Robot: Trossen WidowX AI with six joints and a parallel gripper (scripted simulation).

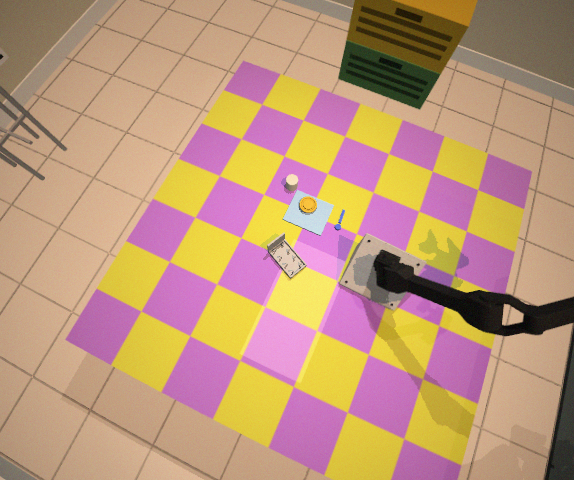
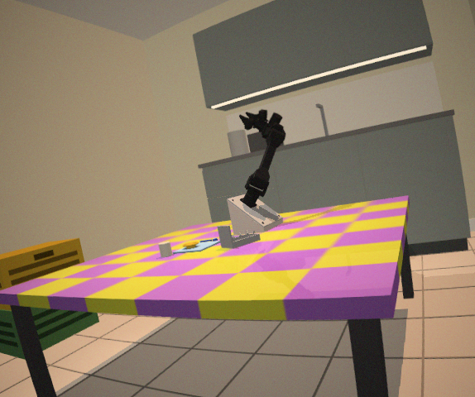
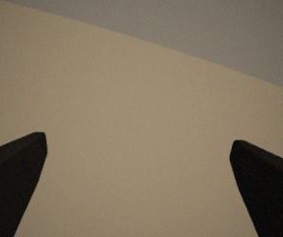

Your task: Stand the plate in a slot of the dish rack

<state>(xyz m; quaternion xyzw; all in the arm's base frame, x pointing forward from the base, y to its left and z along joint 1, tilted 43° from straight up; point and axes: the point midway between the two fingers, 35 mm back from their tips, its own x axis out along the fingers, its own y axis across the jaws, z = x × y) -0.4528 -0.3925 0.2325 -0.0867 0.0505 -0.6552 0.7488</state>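
My gripper tip is now 750 mm short of the yellow plate, 580 mm above it and 40 mm to the right of it. Round my gripper tip: grey dish rack: 730 mm ahead, 570 mm below, 250 mm to the left; then blue spoon: 620 mm ahead, 590 mm below, 40 mm to the left; then light blue mat: 740 mm ahead, 590 mm below, 60 mm to the left.
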